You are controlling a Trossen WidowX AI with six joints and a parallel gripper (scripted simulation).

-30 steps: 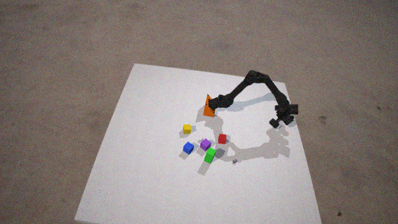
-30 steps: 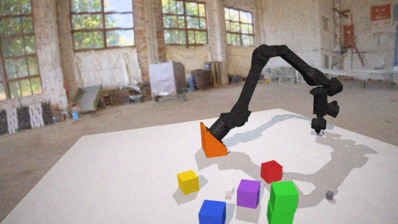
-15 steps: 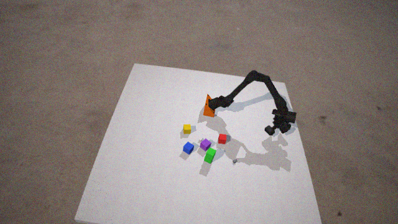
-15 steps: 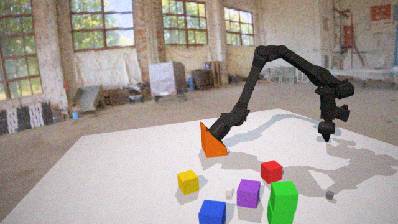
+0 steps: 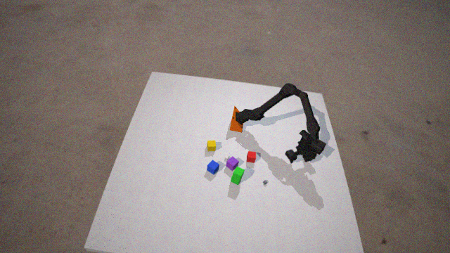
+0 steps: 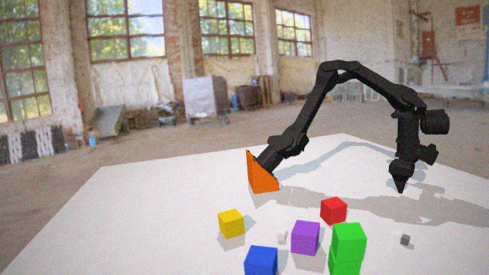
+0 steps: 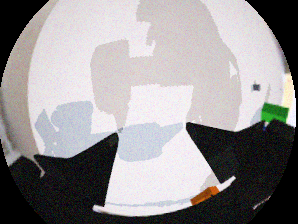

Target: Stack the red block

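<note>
My gripper tip is 28 cm to the left of the red block, 2 cm below it and 1 cm short of it. From my gripper tip the other things lie so: purple cube 38 cm to the right, 7 cm ahead, 2 cm above; tiny grey cube 21 cm to the right, 16 cm ahead; blue cube 49 cm to the right, 10 cm ahead, 2 cm above.
</note>
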